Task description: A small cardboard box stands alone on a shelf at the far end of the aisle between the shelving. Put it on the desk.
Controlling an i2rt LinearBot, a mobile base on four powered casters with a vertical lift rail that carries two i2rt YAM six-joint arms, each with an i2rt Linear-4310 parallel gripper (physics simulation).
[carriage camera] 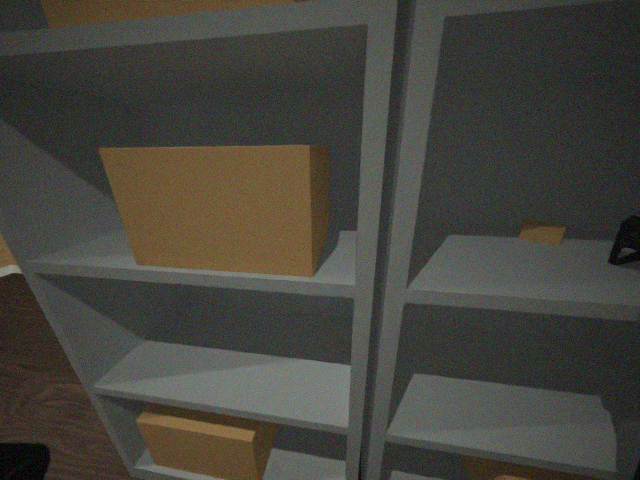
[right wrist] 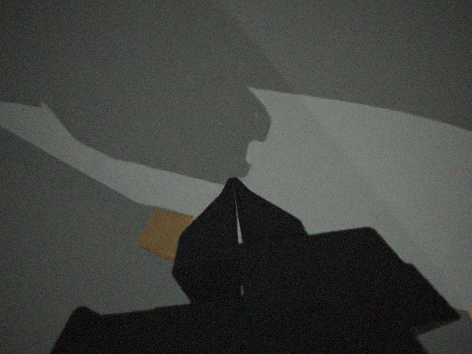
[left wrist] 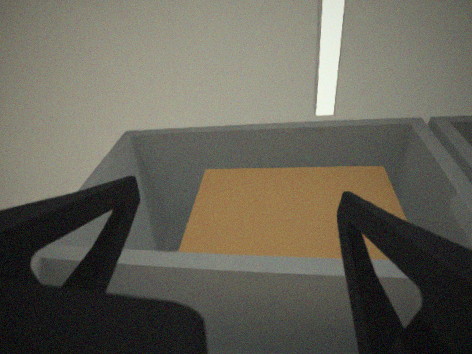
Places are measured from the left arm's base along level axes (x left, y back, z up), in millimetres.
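Pixels of known places: left gripper, fingertip midpoint: [left wrist: 236, 195]; right gripper, fingertip midpoint: [carriage camera: 611, 263] [right wrist: 233, 183].
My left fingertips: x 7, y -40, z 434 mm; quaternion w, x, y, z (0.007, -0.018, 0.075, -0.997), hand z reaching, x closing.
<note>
For each thing: its middle in the pictures, then the offset to it from my left fingertips. Level surfaces: height alone.
- small cardboard box, body centre: [right wrist: 179, 241] [carriage camera: 540, 231] dy -540, dx -976, dz -257 mm
- middle shelf, surface height: dz -282 mm
- big cardboard box, body centre: [carriage camera: 240, 200] dy -484, dx -110, dz -147 mm
- brown floor, surface height: dz -1273 mm
The small cardboard box [carriage camera: 541, 233] [right wrist: 161, 232] sits alone toward the back of the middle shelf [carriage camera: 506, 266] in the right-hand unit. My right gripper [right wrist: 233, 183] is shut and empty. In the right wrist view the box is left of its fingers, which hide the box's right part. In the carriage view a black fingertip part of it shows over that shelf at the right edge, to the right of the box and apart from it. My left gripper [left wrist: 236, 195] is open and empty, facing a big box high in a shelf unit. The desk does not show.
A big cardboard box [carriage camera: 222, 206] stands on the left unit's middle shelf, and another box [carriage camera: 199, 444] lies on its low shelf. Upright posts [carriage camera: 374, 155] separate the two units. A black robot part [carriage camera: 20, 461] shows at the lower left, over brown floor [carriage camera: 46, 372].
</note>
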